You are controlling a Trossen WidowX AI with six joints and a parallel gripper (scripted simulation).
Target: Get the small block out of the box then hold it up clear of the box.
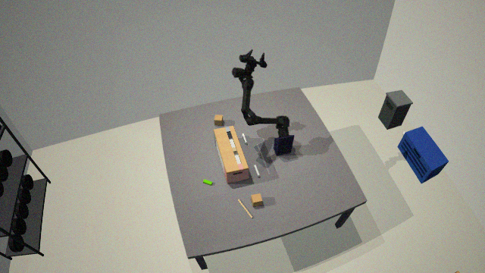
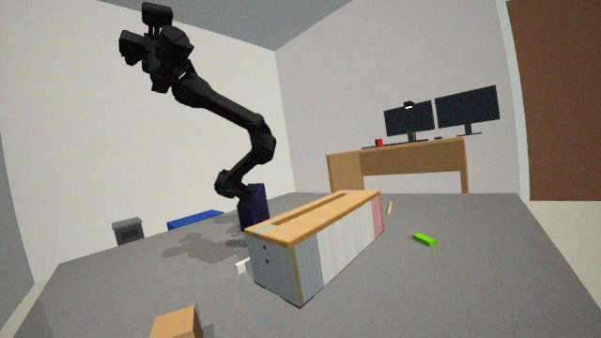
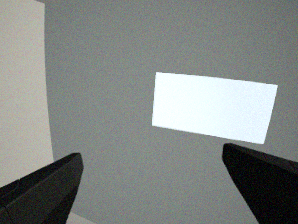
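The small tan block lies 60 cm below my gripper tip, 28 cm to the left of it and 22 cm ahead of it. Round my gripper tip: long box 62 cm below, 29 cm to the left, 21 cm ahead; wooden stick 70 cm to the left, 68 cm below, 25 cm ahead.
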